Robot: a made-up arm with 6 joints. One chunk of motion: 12 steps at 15 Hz.
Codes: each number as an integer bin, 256 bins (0 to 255) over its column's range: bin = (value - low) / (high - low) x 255, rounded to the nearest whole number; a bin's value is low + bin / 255 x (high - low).
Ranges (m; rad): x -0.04..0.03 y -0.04..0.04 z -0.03..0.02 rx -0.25..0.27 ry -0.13..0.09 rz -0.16..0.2
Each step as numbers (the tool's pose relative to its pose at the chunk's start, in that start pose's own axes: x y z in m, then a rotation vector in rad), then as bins.
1 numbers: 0.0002 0.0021 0.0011 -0.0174 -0.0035 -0.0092
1 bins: 146 134 159 114 147 107
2 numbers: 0.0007 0.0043 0.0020 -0.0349 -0.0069 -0.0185
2 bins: 148 141 163 105 143 100
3 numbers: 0.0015 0.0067 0.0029 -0.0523 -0.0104 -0.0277
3 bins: 151 149 168 97 139 94
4 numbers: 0.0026 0.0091 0.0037 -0.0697 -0.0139 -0.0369
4 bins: 155 157 172 88 135 87
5 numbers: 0.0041 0.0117 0.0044 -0.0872 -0.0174 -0.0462
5 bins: 161 165 175 80 131 81
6 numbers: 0.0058 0.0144 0.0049 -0.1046 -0.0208 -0.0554
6 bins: 167 173 178 71 127 74
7 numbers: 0.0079 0.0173 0.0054 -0.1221 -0.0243 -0.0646
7 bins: 174 183 181 63 123 68
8 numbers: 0.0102 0.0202 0.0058 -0.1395 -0.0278 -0.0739
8 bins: 183 192 183 54 118 61
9 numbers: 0.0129 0.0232 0.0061 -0.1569 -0.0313 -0.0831
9 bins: 193 201 184 46 114 54
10 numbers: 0.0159 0.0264 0.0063 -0.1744 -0.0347 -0.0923
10 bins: 204 212 185 37 110 48
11 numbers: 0.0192 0.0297 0.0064 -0.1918 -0.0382 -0.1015
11 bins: 216 222 186 29 106 41
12 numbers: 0.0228 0.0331 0.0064 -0.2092 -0.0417 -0.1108
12 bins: 229 233 186 20 102 35
